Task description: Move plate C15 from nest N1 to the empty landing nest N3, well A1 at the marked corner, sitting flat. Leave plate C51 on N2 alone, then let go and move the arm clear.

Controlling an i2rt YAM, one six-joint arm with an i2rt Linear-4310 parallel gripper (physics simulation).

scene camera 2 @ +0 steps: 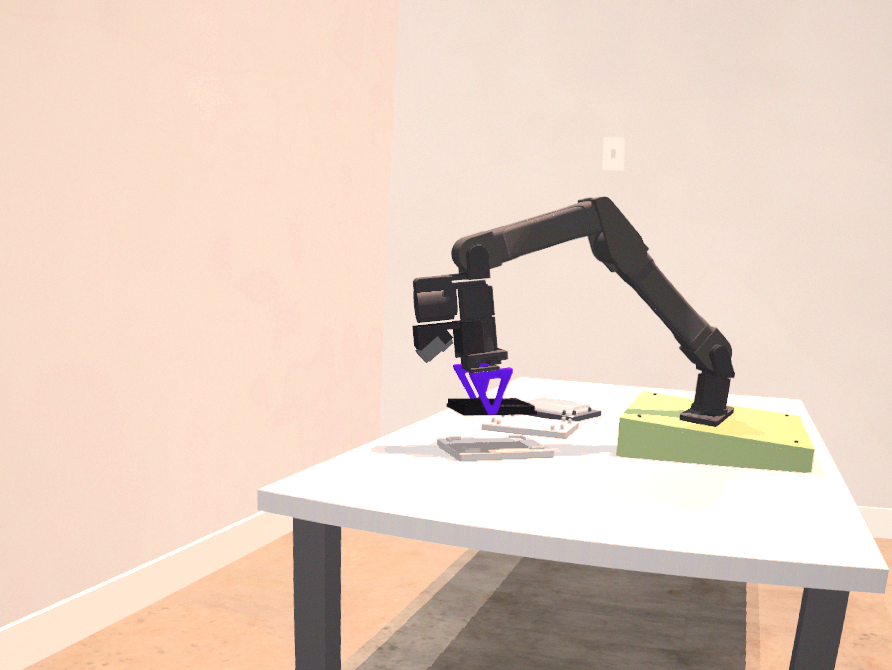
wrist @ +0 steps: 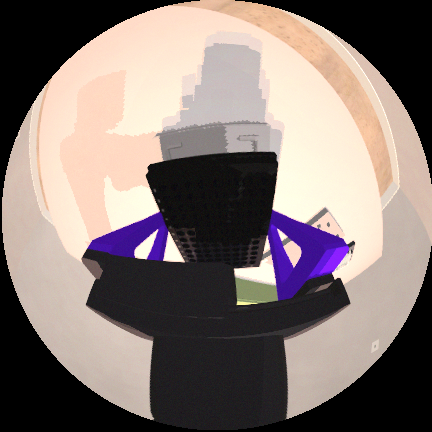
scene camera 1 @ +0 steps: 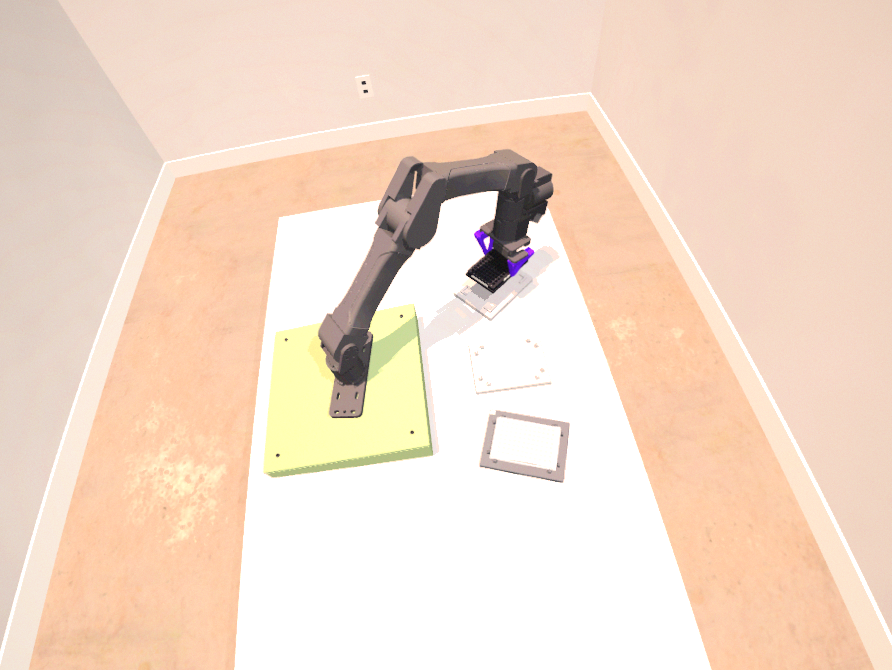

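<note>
Plate C15, a black well plate (scene camera 1: 486, 273) (scene camera 2: 516, 407) (wrist: 215, 185), is between the purple fingers of my gripper (scene camera 1: 501, 263) (scene camera 2: 484, 405) (wrist: 217, 214), which is shut on it by opposite sides. The plate looks about level and hangs above the light grey nest N1 (scene camera 1: 473, 305) (scene camera 2: 497, 455), with a gap below it. The empty white nest N3 (scene camera 1: 506, 369) (scene camera 2: 526, 429), with small corner pegs, lies in the middle of the row. White plate C51 (scene camera 1: 526, 442) (scene camera 2: 561, 406) sits in the dark nest N2 (scene camera 1: 564, 434) (scene camera 2: 588, 413). Nest labels and the marked corner are not legible.
The arm's base stands on a yellow-green block (scene camera 1: 302, 403) (scene camera 2: 713, 448) beside the row of nests. All of it is on a white table (scene camera 1: 432, 576) (scene camera 2: 576, 504). N3 lies between N1 and N2. Walls stand beyond the table.
</note>
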